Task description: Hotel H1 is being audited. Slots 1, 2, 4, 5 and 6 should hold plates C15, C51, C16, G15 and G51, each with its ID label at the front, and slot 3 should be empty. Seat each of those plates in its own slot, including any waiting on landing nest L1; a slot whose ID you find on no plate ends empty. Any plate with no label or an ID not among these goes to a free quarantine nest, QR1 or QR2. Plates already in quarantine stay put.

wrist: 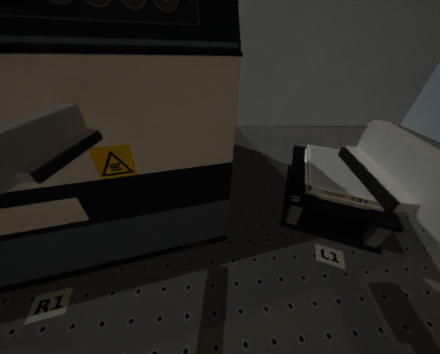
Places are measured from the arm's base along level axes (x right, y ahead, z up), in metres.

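Pixels of known places: gripper, between the fingertips: [217,129].
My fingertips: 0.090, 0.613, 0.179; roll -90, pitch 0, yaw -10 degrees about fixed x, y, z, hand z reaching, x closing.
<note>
Ahead of a thing's pixels: the offset from my fingertips to its top centre, as dx, dy, dz. "spot": to the spot under its first point. Level surfaces: height alone.
A white plate @[+0.186, +0.106, -0.102] [327,172] lies flat on the black landing nest @[spot: +0.180, +0.064, -0.161] [335,217] L1 at the right of the wrist view. Its front edge has small, blurred characters that look like C51. My gripper [217,129] is open and empty, with one finger at the left and the other at the right. The right finger covers the right part of the plate in this view; whether it touches the plate I cannot tell. Hotel H1, its slots and the quarantine nests QR1 and QR2 do not show in the wrist view.
A large beige and black machine @[spot: -0.033, +0.031, +0.001] [165,110] with a yellow warning sticker @[spot: -0.073, +0.022, -0.033] [114,161] fills the left. An R1 label @[spot: -0.158, -0.019, -0.166] [49,305] lies before it, and an L1 label @[spot: +0.142, +0.009, -0.166] [330,256] lies before the nest. The deck @[dz -0.166] [270,300] is perforated. A grey wall [320,60] stands behind.
</note>
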